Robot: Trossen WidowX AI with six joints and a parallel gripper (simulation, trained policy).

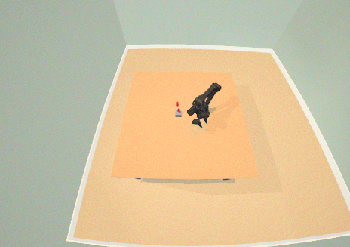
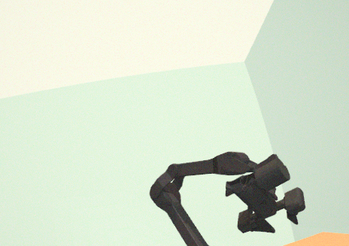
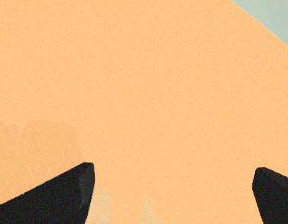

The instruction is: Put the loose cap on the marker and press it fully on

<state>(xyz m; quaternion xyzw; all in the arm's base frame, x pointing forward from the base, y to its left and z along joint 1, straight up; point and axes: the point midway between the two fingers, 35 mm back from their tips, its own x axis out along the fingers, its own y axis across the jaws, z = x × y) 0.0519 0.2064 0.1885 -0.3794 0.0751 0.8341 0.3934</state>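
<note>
Right now my gripper tip is 330 mm to the left of the red cap, 240 mm short of it and 140 mm above it.
</note>
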